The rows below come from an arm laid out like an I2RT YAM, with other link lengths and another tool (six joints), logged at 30 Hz.
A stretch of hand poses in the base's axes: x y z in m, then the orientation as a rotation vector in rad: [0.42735 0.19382 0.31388 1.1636 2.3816 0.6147]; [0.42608 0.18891 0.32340 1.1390 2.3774 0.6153]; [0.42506 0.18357 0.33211 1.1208 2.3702 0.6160]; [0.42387 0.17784 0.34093 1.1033 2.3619 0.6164]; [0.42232 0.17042 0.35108 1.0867 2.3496 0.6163]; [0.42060 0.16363 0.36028 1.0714 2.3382 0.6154]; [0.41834 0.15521 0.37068 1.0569 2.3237 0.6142]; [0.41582 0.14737 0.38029 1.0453 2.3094 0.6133]
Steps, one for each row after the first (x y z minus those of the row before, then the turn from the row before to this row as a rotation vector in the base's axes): [-0.00127 -0.00491 0.00952 -0.0077 -0.0151 0.0113]; [-0.00102 -0.00534 0.00871 -0.0061 -0.0145 0.0066]; [-0.00119 -0.00573 0.00882 -0.0063 -0.0150 0.0058]; [-0.00155 -0.00742 0.01015 -0.0069 -0.0177 0.0034]; [-0.00172 -0.00679 0.00920 -0.0069 -0.0163 0.0030]; [-0.00226 -0.00842 0.01040 -0.0073 -0.0184 0.0011]; [-0.00252 -0.00784 0.00961 -0.0061 -0.0170 -0.0003]
